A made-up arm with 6 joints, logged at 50 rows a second.
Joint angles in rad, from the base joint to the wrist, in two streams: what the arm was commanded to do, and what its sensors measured. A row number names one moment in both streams.
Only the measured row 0 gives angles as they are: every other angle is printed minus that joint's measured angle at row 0.
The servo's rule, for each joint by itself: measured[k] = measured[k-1] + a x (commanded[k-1-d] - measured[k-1]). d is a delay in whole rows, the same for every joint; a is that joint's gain. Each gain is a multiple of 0.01, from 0.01 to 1. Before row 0 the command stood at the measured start. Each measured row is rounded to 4 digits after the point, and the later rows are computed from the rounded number. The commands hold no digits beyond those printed.
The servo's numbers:
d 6
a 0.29 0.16 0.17 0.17 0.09 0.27
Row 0, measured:
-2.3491 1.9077 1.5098 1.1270 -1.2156 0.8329
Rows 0 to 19, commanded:
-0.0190 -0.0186 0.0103 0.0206 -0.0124 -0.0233
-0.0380 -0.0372 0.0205 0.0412 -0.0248 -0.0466
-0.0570 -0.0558 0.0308 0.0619 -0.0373 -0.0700
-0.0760 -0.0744 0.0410 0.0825 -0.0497 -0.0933
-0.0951 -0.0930 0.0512 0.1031 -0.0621 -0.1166
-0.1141 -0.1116 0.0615 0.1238 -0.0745 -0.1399
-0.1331 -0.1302 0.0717 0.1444 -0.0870 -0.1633
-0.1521 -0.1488 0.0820 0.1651 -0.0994 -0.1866
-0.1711 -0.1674 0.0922 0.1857 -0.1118 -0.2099
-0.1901 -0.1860 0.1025 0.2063 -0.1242 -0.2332
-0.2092 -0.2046 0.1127 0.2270 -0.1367 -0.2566
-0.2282 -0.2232 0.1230 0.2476 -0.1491 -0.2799
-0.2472 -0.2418 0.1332 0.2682 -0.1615 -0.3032
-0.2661 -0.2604 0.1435 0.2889 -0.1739 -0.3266
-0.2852 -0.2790 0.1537 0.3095 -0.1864 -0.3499
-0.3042 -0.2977 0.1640 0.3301 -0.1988 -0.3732
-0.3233 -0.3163 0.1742 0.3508 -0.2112 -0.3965
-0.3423 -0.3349 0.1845 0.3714 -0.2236 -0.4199
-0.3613 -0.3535 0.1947 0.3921 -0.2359 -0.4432
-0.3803 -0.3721 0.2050 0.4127 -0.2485 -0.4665
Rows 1 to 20, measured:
0.0000 0.0000 0.0000 0.0000 0.0000 0.0000
0.0000 0.0000 0.0000 0.0000 0.0000 0.0000
0.0000 0.0000 0.0000 0.0000 0.0000 0.0000
0.0000 0.0000 0.0000 0.0000 0.0000 0.0000
0.0000 0.0000 0.0000 0.0000 0.0000 0.0000
0.0000 0.0000 0.0000 0.0000 0.0000 0.0000
-0.0055 -0.0030 0.0018 0.0035 -0.0011 -0.0063
-0.0149 -0.0085 0.0050 0.0099 -0.0032 -0.0172
-0.0271 -0.0161 0.0094 0.0187 -0.0063 -0.0315
-0.0413 -0.0254 0.0148 0.0295 -0.0102 -0.0482
-0.0569 -0.0362 0.0210 0.0420 -0.0149 -0.0667
-0.0735 -0.0483 0.0279 0.0559 -0.0203 -0.0865
-0.0908 -0.0614 0.0353 0.0709 -0.0263 -0.1072
-0.1086 -0.0754 0.0432 0.0869 -0.0329 -0.1286
-0.1267 -0.0901 0.0515 0.1037 -0.0400 -0.1506
-0.1451 -0.1054 0.0602 0.1211 -0.0476 -0.1729
-0.1637 -0.1213 0.0691 0.1391 -0.0556 -0.1955
-0.1824 -0.1376 0.0783 0.1575 -0.0640 -0.2183
-0.2012 -0.1543 0.0876 0.1763 -0.0728 -0.2412
-0.2200 -0.1713 0.0971 0.1954 -0.0819 -0.2643

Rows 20 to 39, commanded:
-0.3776 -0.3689 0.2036 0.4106 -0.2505 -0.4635
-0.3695 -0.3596 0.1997 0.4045 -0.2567 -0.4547
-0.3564 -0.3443 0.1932 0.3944 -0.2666 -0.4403
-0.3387 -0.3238 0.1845 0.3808 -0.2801 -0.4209
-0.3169 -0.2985 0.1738 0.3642 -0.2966 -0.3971
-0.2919 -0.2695 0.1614 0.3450 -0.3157 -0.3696
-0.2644 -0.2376 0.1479 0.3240 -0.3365 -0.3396
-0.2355 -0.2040 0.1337 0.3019 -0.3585 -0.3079
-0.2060 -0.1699 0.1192 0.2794 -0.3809 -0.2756
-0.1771 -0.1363 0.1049 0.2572 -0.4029 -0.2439
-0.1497 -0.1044 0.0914 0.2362 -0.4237 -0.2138
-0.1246 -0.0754 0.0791 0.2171 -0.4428 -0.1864
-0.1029 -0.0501 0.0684 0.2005 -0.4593 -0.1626
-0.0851 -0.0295 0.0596 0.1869 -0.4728 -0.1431
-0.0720 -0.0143 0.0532 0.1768 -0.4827 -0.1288
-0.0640 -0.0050 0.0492 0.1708 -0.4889 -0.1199
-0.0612 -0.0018 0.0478 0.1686 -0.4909 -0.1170
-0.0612 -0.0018 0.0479 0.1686 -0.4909 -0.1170
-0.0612 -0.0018 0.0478 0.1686 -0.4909 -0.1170
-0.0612 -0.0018 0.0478 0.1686 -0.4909 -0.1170
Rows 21 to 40, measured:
-0.2389 -0.1885 0.1067 0.2148 -0.0913 -0.2874
-0.2578 -0.2060 0.1164 0.2344 -0.1010 -0.3106
-0.2768 -0.2236 0.1262 0.2542 -0.1109 -0.3338
-0.2958 -0.2414 0.1361 0.2741 -0.1210 -0.3570
-0.3148 -0.2593 0.1461 0.2942 -0.1313 -0.3803
-0.3338 -0.2773 0.1561 0.3143 -0.1418 -0.4036
-0.3465 -0.2920 0.1642 0.3307 -0.1516 -0.4198
-0.3532 -0.3028 0.1702 0.3432 -0.1611 -0.4292
-0.3541 -0.3094 0.1741 0.3519 -0.1706 -0.4322
-0.3496 -0.3117 0.1759 0.3568 -0.1805 -0.4291
-0.3401 -0.3096 0.1755 0.3581 -0.1909 -0.4205
-0.3261 -0.3032 0.1731 0.3559 -0.2021 -0.4068
-0.3082 -0.2927 0.1688 0.3505 -0.2142 -0.3887
-0.2871 -0.2785 0.1628 0.3422 -0.2272 -0.3669
-0.2636 -0.2611 0.1554 0.3315 -0.2410 -0.3422
-0.2385 -0.2411 0.1468 0.3189 -0.2556 -0.3157
-0.2127 -0.2192 0.1374 0.3048 -0.2707 -0.2882
-0.1872 -0.1962 0.1275 0.2899 -0.2862 -0.2607
-0.1628 -0.1728 0.1175 0.2747 -0.3018 -0.2342
-0.1403 -0.1499 0.1077 0.2598 -0.3172 -0.2096

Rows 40 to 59, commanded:
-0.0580 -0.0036 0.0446 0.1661 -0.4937 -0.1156
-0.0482 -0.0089 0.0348 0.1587 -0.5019 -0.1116
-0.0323 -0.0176 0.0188 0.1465 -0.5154 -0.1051
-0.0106 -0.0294 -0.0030 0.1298 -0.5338 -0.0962
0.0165 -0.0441 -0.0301 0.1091 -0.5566 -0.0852
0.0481 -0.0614 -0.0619 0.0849 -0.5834 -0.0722
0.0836 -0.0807 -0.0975 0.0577 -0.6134 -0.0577
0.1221 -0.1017 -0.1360 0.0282 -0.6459 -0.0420
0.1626 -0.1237 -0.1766 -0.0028 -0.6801 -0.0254
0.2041 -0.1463 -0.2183 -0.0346 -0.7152 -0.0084
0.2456 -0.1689 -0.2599 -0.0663 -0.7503 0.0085
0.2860 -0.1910 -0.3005 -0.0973 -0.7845 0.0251
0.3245 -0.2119 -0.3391 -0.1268 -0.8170 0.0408
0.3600 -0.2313 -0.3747 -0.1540 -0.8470 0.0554
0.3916 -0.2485 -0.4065 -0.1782 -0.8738 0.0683
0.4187 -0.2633 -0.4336 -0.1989 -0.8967 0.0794
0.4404 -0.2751 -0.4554 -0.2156 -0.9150 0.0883
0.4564 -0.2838 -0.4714 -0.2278 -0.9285 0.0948
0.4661 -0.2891 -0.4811 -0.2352 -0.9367 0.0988
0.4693 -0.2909 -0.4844 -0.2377 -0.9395 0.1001
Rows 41 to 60, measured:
-0.1205 -0.1282 0.0984 0.2457 -0.3321 -0.1878
-0.1041 -0.1085 0.0900 0.2330 -0.3462 -0.1695
-0.0917 -0.0914 0.0828 0.2221 -0.3592 -0.1553
-0.0829 -0.0771 0.0769 0.2130 -0.3711 -0.1450
-0.0766 -0.0651 0.0720 0.2055 -0.3819 -0.1374
-0.0721 -0.0550 0.0679 0.1992 -0.3917 -0.1319
-0.0680 -0.0468 0.0639 0.1936 -0.4009 -0.1275
-0.0623 -0.0407 0.0590 0.1877 -0.4100 -0.1232
-0.0536 -0.0370 0.0522 0.1807 -0.4195 -0.1183
-0.0411 -0.0358 0.0428 0.1720 -0.4298 -0.1123
-0.0244 -0.0371 0.0304 0.1613 -0.4412 -0.1050
-0.0034 -0.0410 0.0147 0.1483 -0.4540 -0.0961
0.0218 -0.0474 -0.0044 0.1329 -0.4683 -0.0857
0.0509 -0.0561 -0.0268 0.1151 -0.4843 -0.0739
0.0833 -0.0669 -0.0523 0.0951 -0.5019 -0.0608
0.1183 -0.0796 -0.0805 0.0731 -0.5211 -0.0467
0.1552 -0.0939 -0.1110 0.0494 -0.5417 -0.0318
0.1931 -0.1094 -0.1432 0.0245 -0.5636 -0.0164
0.2312 -0.1258 -0.1765 -0.0012 -0.5864 -0.0010
0.2686 -0.1427 -0.2102 -0.0272 -0.6099 0.0142

